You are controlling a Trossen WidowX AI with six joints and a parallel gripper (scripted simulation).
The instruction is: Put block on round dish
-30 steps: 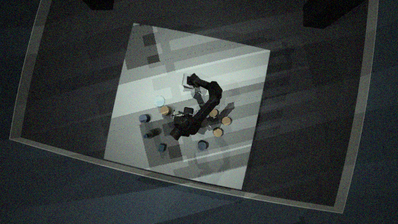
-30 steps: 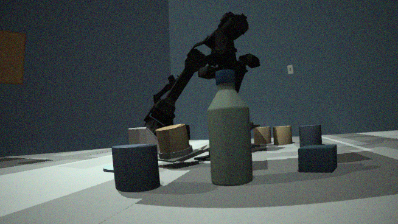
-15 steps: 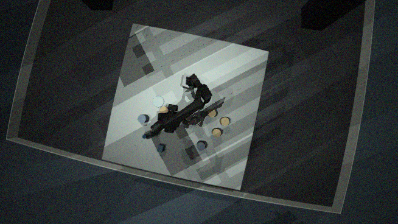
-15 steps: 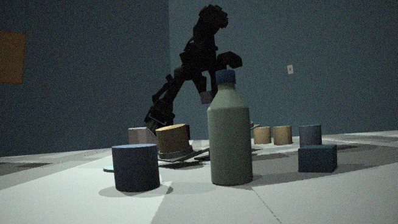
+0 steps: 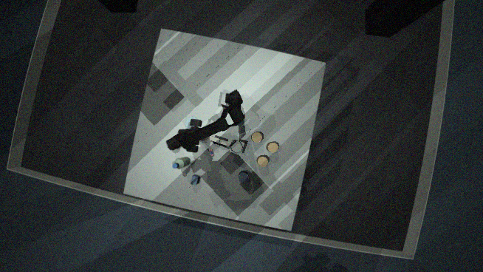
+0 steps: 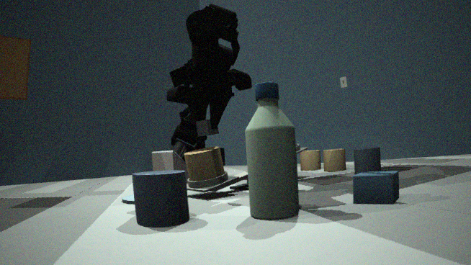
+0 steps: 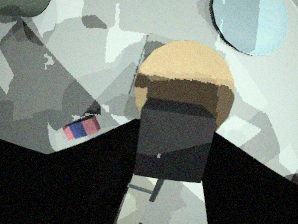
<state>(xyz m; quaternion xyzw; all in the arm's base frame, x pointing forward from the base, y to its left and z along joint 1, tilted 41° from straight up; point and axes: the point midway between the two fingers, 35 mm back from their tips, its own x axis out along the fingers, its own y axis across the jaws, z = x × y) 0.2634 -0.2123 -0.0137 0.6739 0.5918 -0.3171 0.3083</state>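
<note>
Now: the pale round dish 13 cm below my gripper tip, 10 cm to the right of it and 9 cm behind it. From my gripper tip the other things lie so: blue cube 32 cm ahead, 11 cm below, 3 cm to the right; then balance beam 12 cm to the left, 9 cm below, 3 cm ahead; then balance 12 cm to the left, 11 cm below, 3 cm ahead.
</note>
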